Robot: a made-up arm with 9 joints.
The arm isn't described. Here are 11 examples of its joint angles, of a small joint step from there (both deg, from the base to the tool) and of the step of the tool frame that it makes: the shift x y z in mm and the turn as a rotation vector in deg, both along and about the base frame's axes.
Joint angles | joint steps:
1: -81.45 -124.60 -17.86 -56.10 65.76 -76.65 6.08 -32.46 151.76 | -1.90 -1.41 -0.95 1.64 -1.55 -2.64 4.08 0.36 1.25
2: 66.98 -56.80 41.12 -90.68 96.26 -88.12 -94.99 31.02 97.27 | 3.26 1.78 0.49 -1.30 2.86 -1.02 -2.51 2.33 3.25
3: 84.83 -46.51 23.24 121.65 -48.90 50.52 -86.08 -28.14 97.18 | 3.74 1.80 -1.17 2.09 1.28 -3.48 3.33 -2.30 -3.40
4: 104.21 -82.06 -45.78 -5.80 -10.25 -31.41 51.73 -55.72 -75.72 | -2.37 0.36 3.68 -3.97 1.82 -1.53 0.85 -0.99 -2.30
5: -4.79 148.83 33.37 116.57 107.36 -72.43 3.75 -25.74 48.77 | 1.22 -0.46 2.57 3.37 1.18 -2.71 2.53 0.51 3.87
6: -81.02 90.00 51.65 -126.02 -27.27 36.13 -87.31 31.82 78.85 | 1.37 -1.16 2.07 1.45 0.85 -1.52 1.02 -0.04 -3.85
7: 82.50 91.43 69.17 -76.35 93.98 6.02 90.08 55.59 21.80 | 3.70 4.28 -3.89 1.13 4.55 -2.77 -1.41 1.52 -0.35
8: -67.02 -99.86 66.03 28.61 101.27 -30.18 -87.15 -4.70 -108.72 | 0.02 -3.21 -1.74 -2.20 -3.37 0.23 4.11 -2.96 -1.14
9: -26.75 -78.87 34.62 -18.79 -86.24 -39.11 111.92 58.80 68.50 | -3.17 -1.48 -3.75 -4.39 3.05 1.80 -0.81 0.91 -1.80
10: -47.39 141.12 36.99 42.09 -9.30 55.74 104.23 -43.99 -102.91 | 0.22 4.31 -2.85 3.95 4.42 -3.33 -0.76 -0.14 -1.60
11: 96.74 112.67 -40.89 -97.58 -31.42 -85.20 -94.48 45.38 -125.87 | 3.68 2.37 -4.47 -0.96 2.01 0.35 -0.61 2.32 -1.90
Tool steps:
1: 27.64 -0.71 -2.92 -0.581 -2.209 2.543
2: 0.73 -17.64 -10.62 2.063 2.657 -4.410
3: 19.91 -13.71 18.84 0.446 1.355 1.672
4: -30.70 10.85 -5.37 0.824 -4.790 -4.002
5: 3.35 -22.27 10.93 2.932 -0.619 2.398
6: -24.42 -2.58 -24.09 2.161 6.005 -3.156
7: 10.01 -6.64 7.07 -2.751 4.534 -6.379
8: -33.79 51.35 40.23 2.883 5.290 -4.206
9: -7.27 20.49 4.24 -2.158 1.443 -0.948
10: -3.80 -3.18 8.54 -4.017 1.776 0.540
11: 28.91 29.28 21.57 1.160 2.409 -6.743
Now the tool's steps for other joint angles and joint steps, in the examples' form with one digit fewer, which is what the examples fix.
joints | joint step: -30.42 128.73 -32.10 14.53 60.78 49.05 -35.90 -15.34 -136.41 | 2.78 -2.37 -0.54 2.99 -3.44 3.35 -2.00 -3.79 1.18
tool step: -19.3 -9.0 -24.4 -2.53 2.27 1.57
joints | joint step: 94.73 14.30 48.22 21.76 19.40 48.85 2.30 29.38 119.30 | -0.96 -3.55 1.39 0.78 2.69 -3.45 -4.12 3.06 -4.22
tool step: 75.7 49.2 13.8 2.58 -5.14 13.42
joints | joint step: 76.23 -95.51 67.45 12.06 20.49 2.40 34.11 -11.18 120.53 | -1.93 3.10 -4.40 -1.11 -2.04 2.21 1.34 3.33 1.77
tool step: -26.6 -27.5 -16.5 -6.38 4.39 -1.62
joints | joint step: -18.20 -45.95 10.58 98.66 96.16 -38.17 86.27 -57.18 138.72 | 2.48 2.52 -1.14 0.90 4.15 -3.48 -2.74 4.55 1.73
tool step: 129.8 7.9 -4.5 0.07 10.42 1.61
